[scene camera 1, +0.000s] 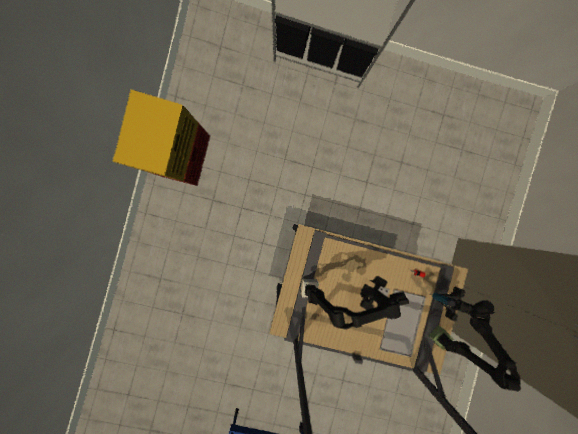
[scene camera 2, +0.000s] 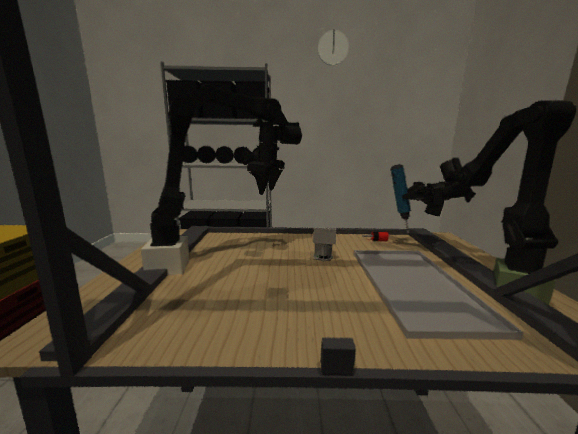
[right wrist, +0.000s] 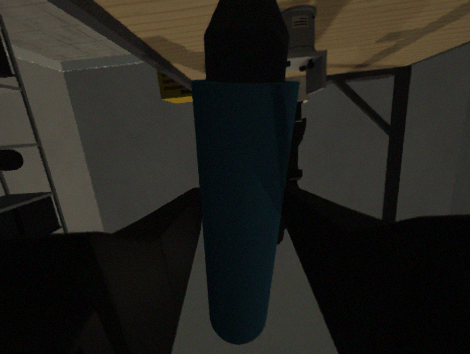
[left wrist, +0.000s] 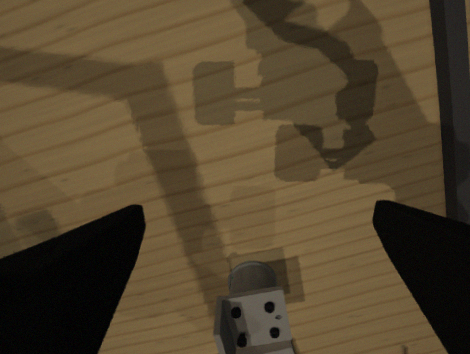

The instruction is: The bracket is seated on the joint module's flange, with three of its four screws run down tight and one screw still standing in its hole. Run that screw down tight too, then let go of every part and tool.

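Frame: origin at the left arm's base, x back, y right, z up, level; millimetres.
Seen in the pictures: left gripper, fingertip midpoint: (scene camera 2: 266, 192) (left wrist: 259, 214); right gripper, fingertip midpoint: (scene camera 1: 440, 298) (scene camera 2: 400, 196) (right wrist: 240, 193); left arm's base, origin of the base link: (scene camera 1: 310, 290) (scene camera 2: 165, 242); right arm's base, origin of the base link: (scene camera 1: 443, 339) (scene camera 2: 523, 268).
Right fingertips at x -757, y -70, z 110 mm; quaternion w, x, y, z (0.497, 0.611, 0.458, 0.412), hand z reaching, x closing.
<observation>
Pixels of each thing's top centre, then the offset from my right fingertips to it. Level surfaces: height alone.
- grey joint module, middle of its top: (left wrist: 255, 319) (right wrist: 295, 63) (scene camera 2: 323, 239) dx +277, dy +47, dz -128 mm
- blue screwdriver, middle of its top: (scene camera 2: 406, 163) dx -6, dy +3, dz +112 mm
- black tool, middle of its top: (scene camera 2: 375, 231) (scene camera 1: 418, 273) dx +32, dy -96, dz -157 mm
- table, its level: dz -191 mm
- shallow grey tray, middle of its top: (scene camera 2: 414, 279) (scene camera 1: 403, 323) dx +84, dy +259, dz -176 mm
- dark block, middle of its top: (scene camera 2: 338, 341) dx +379, dy +515, dz -134 mm
The light grey bracket (scene camera 2: 324, 235) (left wrist: 257, 322) (right wrist: 318, 70) sits on top of the grey joint module (scene camera 2: 323, 252) (left wrist: 252, 278) (right wrist: 301, 34), which stands on the table. Four dark screw heads show on the bracket in the left wrist view; the lower-left one (left wrist: 242, 340) looks taller than the others. My left gripper (scene camera 2: 267, 190) (left wrist: 259, 214) is open and empty, high above the table, to the left of the bracket in scene camera 2. My right gripper (scene camera 2: 408, 194) is shut on the blue screwdriver (scene camera 2: 399, 186) (right wrist: 244, 175), holding it raised, tip down, beyond the tray's far end.
A red and black tool (scene camera 1: 419, 273) (scene camera 2: 380, 236) lies at the back of the table (scene camera 2: 225, 320). A shallow grey tray (scene camera 1: 400, 335) (scene camera 2: 450, 305) lies right of the module. A dark block (scene camera 2: 338, 356) is at the front edge. Frame posts (scene camera 2: 42, 190) rise at the sides.
</observation>
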